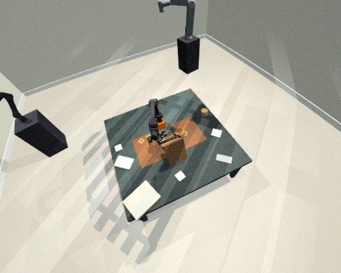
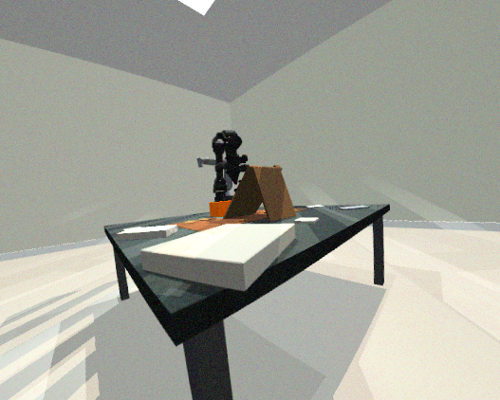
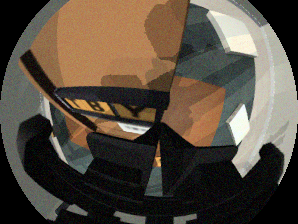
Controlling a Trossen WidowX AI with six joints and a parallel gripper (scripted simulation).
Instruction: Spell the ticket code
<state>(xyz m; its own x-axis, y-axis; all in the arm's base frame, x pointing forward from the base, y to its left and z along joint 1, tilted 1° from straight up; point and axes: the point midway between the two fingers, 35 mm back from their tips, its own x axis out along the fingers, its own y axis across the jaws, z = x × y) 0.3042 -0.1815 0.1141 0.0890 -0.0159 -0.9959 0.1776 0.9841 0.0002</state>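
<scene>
The white ticket is 9 cm below my gripper tip, 6 cm to the left of it and 4 cm behind it. Also, from my gripper tip: yellow letter tile: 34 cm to the left, 18 cm below, 3 cm behind; flat white slab: 40 cm to the right, 17 cm below, 11 cm behind; mat: 18 cm below, 15 cm to the left, 11 cm behind.
</scene>
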